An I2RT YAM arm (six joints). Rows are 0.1 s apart.
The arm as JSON. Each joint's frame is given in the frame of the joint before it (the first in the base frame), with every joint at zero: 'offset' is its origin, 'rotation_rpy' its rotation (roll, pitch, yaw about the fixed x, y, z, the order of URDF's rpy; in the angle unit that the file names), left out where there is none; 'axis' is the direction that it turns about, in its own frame. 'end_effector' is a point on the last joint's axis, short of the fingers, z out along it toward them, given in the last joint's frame.
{
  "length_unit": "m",
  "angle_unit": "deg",
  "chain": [
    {
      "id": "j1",
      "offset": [
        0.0,
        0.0,
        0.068
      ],
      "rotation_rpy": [
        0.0,
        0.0,
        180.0
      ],
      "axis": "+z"
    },
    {
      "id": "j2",
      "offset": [
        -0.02,
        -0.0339,
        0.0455
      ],
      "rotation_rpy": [
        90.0,
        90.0,
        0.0
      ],
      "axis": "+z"
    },
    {
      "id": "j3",
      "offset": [
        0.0,
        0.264,
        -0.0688
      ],
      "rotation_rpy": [
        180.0,
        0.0,
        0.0
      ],
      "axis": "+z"
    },
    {
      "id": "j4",
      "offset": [
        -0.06,
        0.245,
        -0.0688
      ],
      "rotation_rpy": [
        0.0,
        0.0,
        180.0
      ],
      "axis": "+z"
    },
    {
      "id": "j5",
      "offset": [
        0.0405,
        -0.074,
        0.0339
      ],
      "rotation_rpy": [
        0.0,
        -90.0,
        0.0
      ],
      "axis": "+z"
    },
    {
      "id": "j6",
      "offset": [
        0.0,
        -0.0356,
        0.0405
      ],
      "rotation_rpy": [
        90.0,
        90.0,
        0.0
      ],
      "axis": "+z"
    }
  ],
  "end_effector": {
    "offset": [
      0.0,
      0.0,
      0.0
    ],
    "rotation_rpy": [
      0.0,
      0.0,
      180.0
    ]
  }
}
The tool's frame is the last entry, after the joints.
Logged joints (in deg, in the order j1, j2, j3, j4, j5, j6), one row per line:
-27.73 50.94 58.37 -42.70 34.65 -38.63
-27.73 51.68 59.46 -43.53 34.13 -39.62
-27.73 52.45 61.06 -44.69 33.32 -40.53
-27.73 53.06 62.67 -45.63 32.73 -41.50
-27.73 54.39 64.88 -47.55 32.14 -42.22
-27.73 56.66 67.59 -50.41 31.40 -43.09
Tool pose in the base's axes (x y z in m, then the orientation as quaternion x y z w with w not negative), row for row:
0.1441 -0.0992 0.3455 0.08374 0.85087 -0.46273 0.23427
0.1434 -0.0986 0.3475 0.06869 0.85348 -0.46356 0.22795
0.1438 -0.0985 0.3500 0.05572 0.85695 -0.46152 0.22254
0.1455 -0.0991 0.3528 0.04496 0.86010 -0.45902 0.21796
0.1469 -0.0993 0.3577 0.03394 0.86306 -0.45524 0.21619
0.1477 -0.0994 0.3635 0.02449 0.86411 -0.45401 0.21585
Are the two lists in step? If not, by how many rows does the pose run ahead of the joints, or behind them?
The pose runs 2 rows behind the joints: the pose in row i belongs to the joints in row i - 2.
